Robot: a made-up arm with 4 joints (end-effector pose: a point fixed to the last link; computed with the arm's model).
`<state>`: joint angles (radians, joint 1 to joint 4).
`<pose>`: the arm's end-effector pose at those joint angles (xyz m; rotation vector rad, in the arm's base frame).
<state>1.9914 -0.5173 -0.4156 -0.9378</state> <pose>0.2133 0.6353 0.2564 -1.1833 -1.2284 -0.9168</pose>
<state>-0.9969 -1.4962 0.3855 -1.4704</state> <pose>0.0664 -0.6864 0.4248 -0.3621 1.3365 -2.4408</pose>
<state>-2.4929 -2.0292 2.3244 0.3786</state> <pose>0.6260 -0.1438 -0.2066 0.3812 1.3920 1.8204</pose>
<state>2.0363 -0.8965 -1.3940 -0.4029</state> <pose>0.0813 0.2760 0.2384 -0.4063 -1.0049 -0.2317</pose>
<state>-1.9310 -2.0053 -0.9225 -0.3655</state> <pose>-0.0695 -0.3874 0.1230 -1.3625 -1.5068 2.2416</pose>
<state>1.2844 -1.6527 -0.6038 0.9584</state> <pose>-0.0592 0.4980 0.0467 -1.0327 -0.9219 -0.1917</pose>
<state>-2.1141 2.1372 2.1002 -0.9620</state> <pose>0.0557 -0.3723 -0.2203 0.9726 -1.8436 -1.7146</pose>
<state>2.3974 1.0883 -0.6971 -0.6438</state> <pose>0.8263 0.3699 -0.1456 -1.8393 0.6838 -0.3972</pose>
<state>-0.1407 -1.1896 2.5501 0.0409</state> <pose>0.6092 0.0852 0.3278 -2.0238 1.4922 -0.3164</pose>
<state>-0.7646 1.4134 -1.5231 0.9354</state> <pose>0.7384 -0.1912 0.0957 2.2685 -0.3046 2.1251</pose>
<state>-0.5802 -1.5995 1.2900 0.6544</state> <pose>0.5075 -0.2737 0.6679 -0.0956 1.3614 -0.4213</pose>
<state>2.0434 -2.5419 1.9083 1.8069</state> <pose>0.6627 0.5564 -0.0705 -0.4915 0.3896 -1.5317</pose>
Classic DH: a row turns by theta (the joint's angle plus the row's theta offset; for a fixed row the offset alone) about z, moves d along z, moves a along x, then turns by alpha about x. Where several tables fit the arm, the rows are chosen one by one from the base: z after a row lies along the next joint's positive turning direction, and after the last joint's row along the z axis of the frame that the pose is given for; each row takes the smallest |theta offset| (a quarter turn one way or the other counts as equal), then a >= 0, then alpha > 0; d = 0 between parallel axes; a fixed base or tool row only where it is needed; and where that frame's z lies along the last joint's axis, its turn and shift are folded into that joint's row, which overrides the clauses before.
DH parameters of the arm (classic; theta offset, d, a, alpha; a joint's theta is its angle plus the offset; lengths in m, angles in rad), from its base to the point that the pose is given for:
base (fixed): -1.5708 0.076 0 1.5708
joint 1: 0 -0.371 -0.033 -1.5708
joint 2: 0 0.36 0.086 1.5708
joint 3: 0 0.03 0.331 -1.5708
joint 4: -0.355 0 -0.1237 0
tool (fixed): 1.9258 0.291 0 0

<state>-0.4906 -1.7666 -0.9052 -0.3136</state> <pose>-0.0887 -0.1000 0.4258 1.1013 -0.2406 -2.1193</pose>
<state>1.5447 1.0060 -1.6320 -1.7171</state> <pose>0.7108 -0.0498 0.1642 -0.7991 0.8088 -1.5709</pose>
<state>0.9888 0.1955 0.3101 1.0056</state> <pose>0.3106 0.4805 0.6339 -1.1624 0.7235 1.0508</pose>
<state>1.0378 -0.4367 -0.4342 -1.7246</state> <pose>0.2034 0.1363 0.7491 -0.1909 -0.7669 -1.9777</pose>
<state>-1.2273 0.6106 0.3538 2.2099</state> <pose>0.4373 -0.8235 0.0294 -0.0270 -1.2763 2.4248</pose>
